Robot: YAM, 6 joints.
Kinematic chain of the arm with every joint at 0, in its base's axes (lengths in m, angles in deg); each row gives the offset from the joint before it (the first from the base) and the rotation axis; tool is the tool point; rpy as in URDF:
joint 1: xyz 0 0 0.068 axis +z
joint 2: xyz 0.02 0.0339 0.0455 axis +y
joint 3: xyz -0.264 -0.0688 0 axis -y
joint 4: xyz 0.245 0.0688 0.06 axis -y
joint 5: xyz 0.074 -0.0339 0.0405 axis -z
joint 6: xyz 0.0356 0 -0.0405 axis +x
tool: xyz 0 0 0 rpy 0 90 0
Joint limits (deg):
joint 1: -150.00..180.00
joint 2: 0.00..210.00
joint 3: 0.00..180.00
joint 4: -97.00..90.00
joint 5: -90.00..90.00
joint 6: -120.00..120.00
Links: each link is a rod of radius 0.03 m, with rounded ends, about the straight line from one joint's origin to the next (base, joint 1, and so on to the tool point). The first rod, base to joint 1, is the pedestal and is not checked.
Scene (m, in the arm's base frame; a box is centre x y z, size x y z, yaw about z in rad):
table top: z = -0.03
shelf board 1: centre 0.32 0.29 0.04 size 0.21 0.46 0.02 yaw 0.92
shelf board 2: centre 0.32 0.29 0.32 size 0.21 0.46 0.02 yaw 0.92
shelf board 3: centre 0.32 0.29 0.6 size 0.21 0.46 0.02 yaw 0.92
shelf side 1: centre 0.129 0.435 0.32 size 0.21 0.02 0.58 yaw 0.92
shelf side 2: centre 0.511 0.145 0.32 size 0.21 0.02 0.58 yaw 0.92
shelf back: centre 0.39 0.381 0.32 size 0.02 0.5 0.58 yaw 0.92
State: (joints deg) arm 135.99 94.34 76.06 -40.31 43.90 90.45
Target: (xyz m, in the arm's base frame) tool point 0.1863 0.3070 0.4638
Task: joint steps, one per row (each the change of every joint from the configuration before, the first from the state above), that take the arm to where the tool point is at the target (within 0.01 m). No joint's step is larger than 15 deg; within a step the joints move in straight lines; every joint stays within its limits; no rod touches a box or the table.
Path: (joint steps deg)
1: -12.98 -6.13 1.93 -0.39 0.82 0.00
2: -12.98 -6.12 1.94 -0.39 0.82 0.00
3: -12.98 -6.13 1.93 -0.39 0.82 0.00
4: -12.98 -6.13 1.93 -0.39 0.82 0.00
5: -12.99 -6.12 1.93 -0.39 0.82 0.00
6: -4.09 14.85 9.92 8.18 -0.55 0.00
7: -4.09 14.86 9.91 8.19 -0.55 0.00

